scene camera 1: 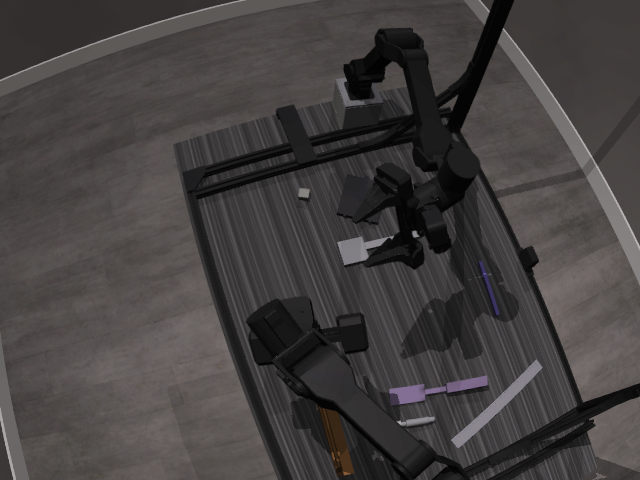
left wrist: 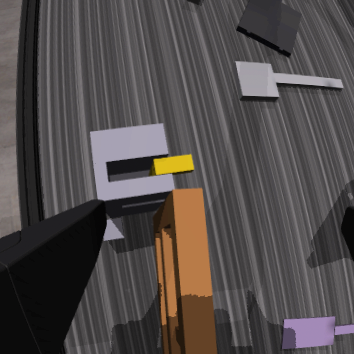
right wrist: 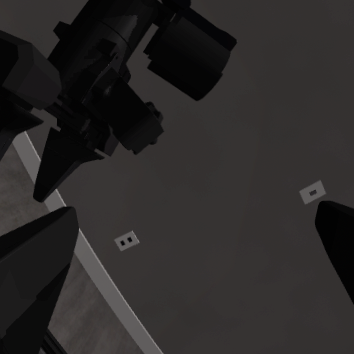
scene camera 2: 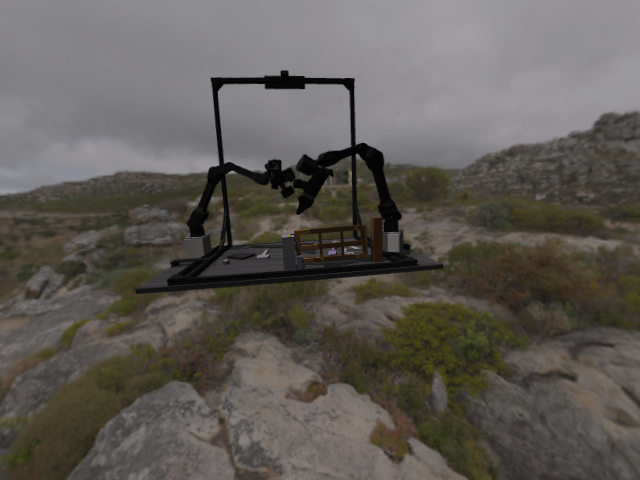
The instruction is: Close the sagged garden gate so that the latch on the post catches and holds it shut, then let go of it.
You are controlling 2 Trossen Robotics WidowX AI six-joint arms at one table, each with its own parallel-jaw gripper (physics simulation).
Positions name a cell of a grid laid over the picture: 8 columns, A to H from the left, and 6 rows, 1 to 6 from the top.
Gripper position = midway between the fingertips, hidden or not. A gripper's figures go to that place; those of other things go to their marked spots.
Scene:
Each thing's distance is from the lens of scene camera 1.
my left gripper (scene camera 1: D5): 96 cm
my right gripper (scene camera 1: E4): 85 cm
grey block on a stem (scene camera 1: E4): 126 cm
brown wooden gate (scene camera 1: E6): 100 cm
The marked spots on the brown wooden gate and the grey block on a stem are 46 cm apart.

